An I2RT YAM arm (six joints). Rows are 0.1 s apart.
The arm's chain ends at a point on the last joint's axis. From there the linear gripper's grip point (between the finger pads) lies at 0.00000 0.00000 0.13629 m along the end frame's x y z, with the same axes.
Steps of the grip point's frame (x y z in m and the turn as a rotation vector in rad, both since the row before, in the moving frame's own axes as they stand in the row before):
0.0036 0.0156 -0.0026 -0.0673 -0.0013 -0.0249
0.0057 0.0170 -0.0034 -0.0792 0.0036 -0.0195
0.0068 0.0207 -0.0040 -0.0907 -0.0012 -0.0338
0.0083 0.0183 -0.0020 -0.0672 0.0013 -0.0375
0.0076 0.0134 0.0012 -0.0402 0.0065 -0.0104
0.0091 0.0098 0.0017 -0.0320 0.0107 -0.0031
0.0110 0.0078 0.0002 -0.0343 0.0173 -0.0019
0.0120 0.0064 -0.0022 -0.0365 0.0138 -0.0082
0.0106 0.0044 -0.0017 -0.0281 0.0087 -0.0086
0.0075 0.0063 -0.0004 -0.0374 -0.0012 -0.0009
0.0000 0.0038 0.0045 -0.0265 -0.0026 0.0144
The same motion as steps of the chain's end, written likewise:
0.0037 0.0064 -0.0023 -0.0673 -0.0013 -0.0249
0.0051 0.0062 -0.0030 -0.0792 0.0036 -0.0195
0.0068 0.0084 -0.0034 -0.0907 -0.0012 -0.0338
0.0080 0.0092 -0.0017 -0.0672 0.0013 -0.0375
0.0067 0.0079 0.0013 -0.0402 0.0065 -0.0104
0.0076 0.0054 0.0018 -0.0320 0.0107 -0.0031
0.0086 0.0031 0.0003 -0.0343 0.0173 -0.0019
0.0101 0.0014 -0.0021 -0.0365 0.0138 -0.0082
0.0094 0.0006 -0.0016 -0.0281 0.0087 -0.0086
0.0077 0.0012 -0.0003 -0.0374 -0.0012 -0.0009
0.0004 0.0002 0.0045 -0.0265 -0.0026 0.0144

